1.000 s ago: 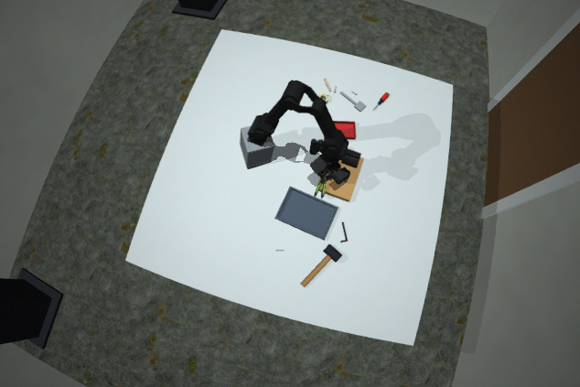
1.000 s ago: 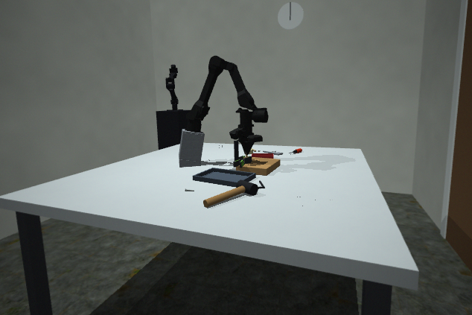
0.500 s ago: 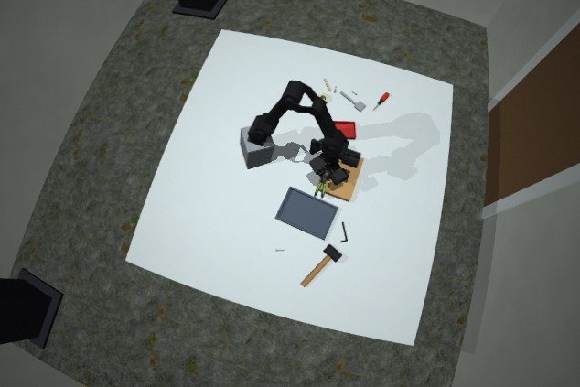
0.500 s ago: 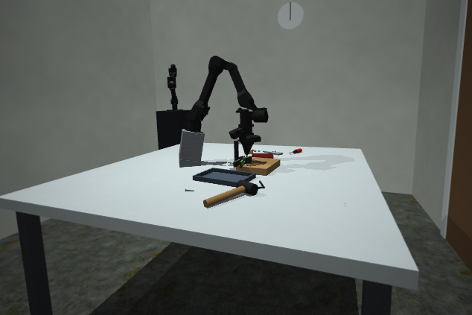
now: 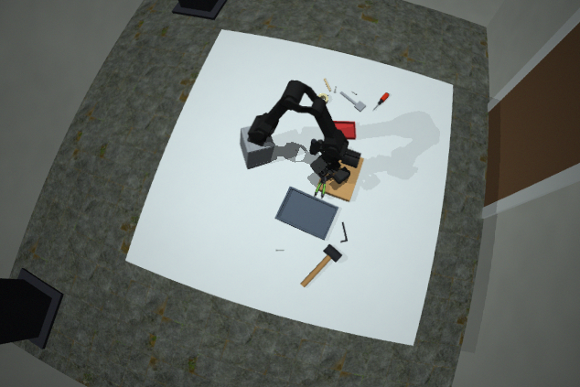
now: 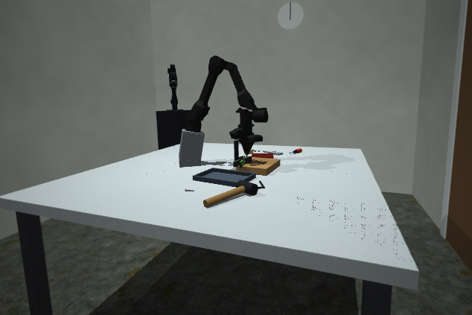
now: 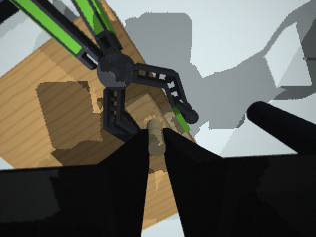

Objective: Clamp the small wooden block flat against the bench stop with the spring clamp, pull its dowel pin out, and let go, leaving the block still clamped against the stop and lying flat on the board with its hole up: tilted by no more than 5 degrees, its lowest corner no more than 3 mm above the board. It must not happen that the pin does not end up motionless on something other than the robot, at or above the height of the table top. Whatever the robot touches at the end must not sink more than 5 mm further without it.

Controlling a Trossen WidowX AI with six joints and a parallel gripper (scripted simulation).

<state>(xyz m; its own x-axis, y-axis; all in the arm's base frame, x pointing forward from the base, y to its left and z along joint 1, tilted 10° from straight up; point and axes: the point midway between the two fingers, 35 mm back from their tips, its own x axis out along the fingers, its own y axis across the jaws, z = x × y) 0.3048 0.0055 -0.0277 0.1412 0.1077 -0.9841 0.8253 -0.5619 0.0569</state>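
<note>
The dowel pin lies 40 mm below my hand. From my hand the other things lie so: dark tray: 190 mm to the right, 90 mm below, 20 mm behind; then wooden board: 90 mm below, 60 mm ahead, 10 mm to the left; then small wooden block: 60 mm below.
</note>
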